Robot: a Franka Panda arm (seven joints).
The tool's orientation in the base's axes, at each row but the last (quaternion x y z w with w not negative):
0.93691 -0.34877 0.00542 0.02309
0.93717 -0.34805 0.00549 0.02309
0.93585 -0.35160 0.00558 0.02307
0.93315 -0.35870 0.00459 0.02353
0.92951 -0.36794 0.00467 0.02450
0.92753 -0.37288 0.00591 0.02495
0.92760 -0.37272 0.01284 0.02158
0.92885 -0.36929 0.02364 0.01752
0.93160 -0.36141 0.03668 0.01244
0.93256 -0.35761 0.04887 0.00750
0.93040 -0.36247 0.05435 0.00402
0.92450 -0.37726 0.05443 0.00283
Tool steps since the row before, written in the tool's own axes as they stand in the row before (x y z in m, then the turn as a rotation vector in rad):
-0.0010 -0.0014 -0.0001 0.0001 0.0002 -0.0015
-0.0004 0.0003 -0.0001 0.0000 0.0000 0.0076
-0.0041 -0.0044 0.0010 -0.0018 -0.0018 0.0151
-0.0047 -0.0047 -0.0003 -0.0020 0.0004 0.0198
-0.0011 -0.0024 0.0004 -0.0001 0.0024 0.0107
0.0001 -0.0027 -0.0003 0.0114 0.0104 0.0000
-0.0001 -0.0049 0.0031 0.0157 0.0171 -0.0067
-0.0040 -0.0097 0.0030 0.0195 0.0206 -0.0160
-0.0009 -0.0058 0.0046 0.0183 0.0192 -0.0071
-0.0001 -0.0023 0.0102 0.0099 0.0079 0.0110
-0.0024 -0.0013 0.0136 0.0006 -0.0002 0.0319
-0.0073 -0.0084 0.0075 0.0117 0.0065 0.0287
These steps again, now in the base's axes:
0.0002 0.0017 0.0000 0.0000 -0.0001 0.0015
-0.0005 0.0000 0.0001 0.0000 -0.0004 -0.0076
-0.0002 0.0060 -0.0013 -0.0003 0.0018 -0.0152
-0.0003 0.0066 0.0000 -0.0019 0.0001 -0.0198
0.0008 0.0025 -0.0005 -0.0018 -0.0022 -0.0106
0.0019 0.0019 0.0002 0.0010 -0.0154 0.0008
0.0033 0.0034 -0.0032 -0.0006 -0.0228 0.0078
0.0039 0.0096 -0.0034 -0.0005 -0.0275 0.0174
0.0035 0.0047 -0.0046 0.0001 -0.0261 0.0084
0.0023 0.0013 -0.0101 0.0030 -0.0130 -0.0102
0.0005 0.0019 -0.0137 0.0037 -0.0018 -0.0316
0.0014 0.0108 -0.0079 0.0066 -0.0141 -0.0276

